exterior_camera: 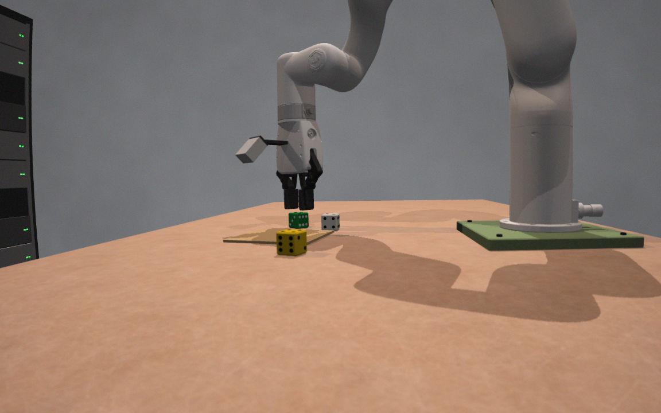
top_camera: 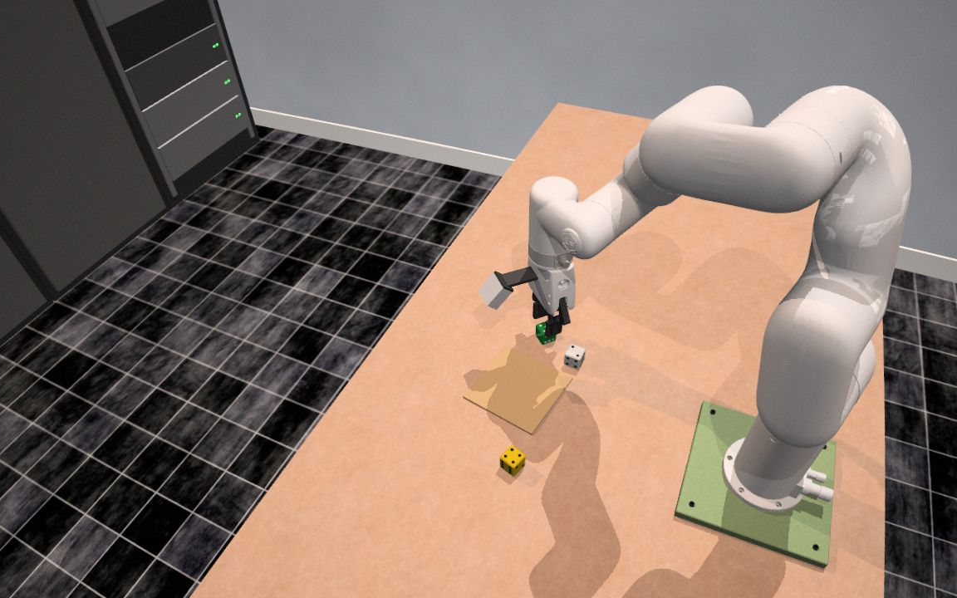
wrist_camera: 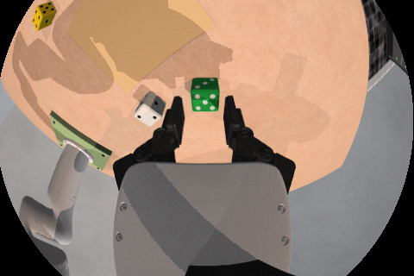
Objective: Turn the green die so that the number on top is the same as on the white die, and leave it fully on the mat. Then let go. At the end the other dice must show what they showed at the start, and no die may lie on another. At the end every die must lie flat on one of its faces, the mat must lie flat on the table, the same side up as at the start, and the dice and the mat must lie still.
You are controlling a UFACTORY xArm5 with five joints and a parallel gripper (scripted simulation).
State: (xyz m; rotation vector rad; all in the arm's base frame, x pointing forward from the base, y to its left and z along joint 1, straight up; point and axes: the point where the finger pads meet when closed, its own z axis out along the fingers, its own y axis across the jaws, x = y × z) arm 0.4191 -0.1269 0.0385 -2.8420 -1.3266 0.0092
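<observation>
The green die is 4 cm below my hand. From my hand the other things lie so: tan mat 13 cm to the left, 5 cm below; white die 7 cm behind, 4 cm below, 3 cm to the left; yellow die 27 cm to the left, 6 cm behind, 4 cm below.
</observation>
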